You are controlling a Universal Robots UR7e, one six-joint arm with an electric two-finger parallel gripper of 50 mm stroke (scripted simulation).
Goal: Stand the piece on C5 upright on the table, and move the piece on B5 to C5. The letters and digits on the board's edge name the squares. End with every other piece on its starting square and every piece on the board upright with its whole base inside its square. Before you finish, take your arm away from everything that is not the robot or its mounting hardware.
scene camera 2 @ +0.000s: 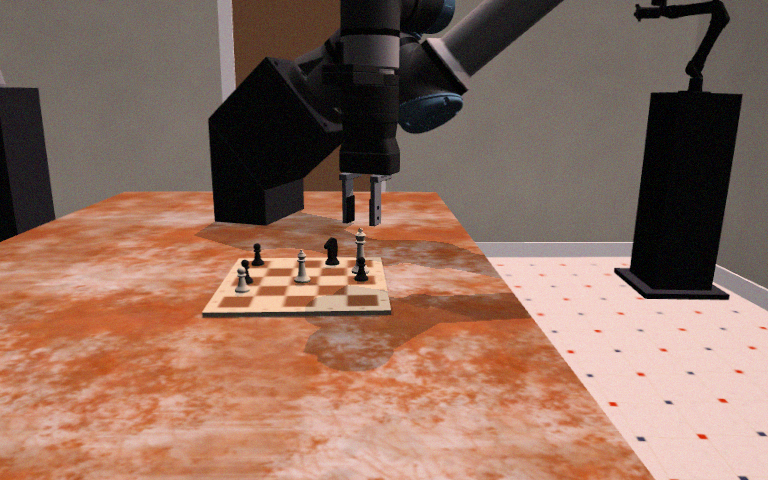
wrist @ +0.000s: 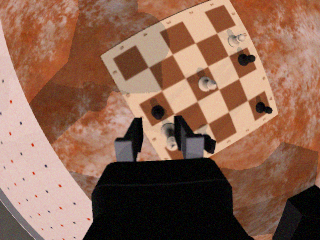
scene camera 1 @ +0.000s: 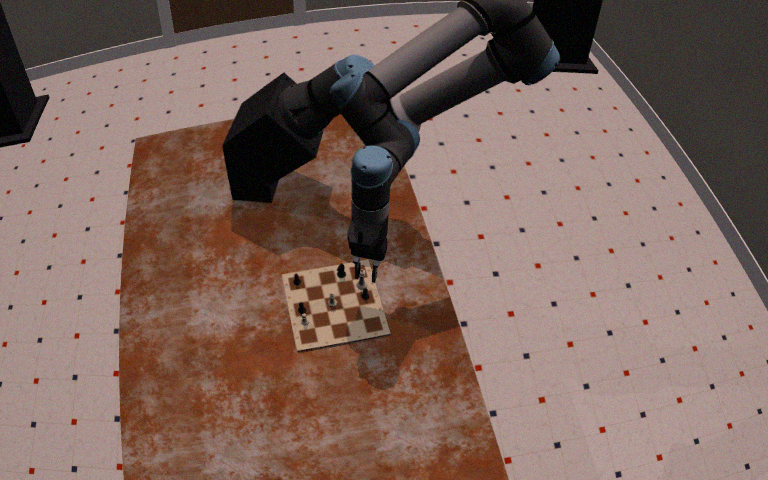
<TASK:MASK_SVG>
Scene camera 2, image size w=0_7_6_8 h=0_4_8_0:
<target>gripper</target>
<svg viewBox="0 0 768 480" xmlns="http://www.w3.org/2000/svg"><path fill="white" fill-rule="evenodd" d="M341 86L341 122L344 138L339 150L339 171L343 172L339 174L339 180L342 180L343 223L347 224L355 220L353 178L360 177L362 174L373 174L370 176L369 226L376 226L381 223L381 181L387 181L387 179L392 178L392 174L400 171L400 149L396 140L399 115L399 86Z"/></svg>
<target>chessboard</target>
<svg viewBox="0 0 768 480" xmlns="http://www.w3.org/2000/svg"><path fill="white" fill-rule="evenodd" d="M391 307L381 257L365 257L365 264L369 268L369 273L366 274L368 280L363 282L356 281L355 276L357 274L352 273L352 268L356 264L356 257L337 258L340 264L333 266L325 264L328 258L305 258L306 274L310 277L310 281L307 283L297 283L294 281L298 275L298 258L261 258L264 261L264 265L253 266L251 264L254 258L239 258L203 310L202 317L391 315ZM246 259L249 261L250 268L248 270L253 283L247 284L250 291L237 293L235 292L239 280L237 269L242 267L241 261Z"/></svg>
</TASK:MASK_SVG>
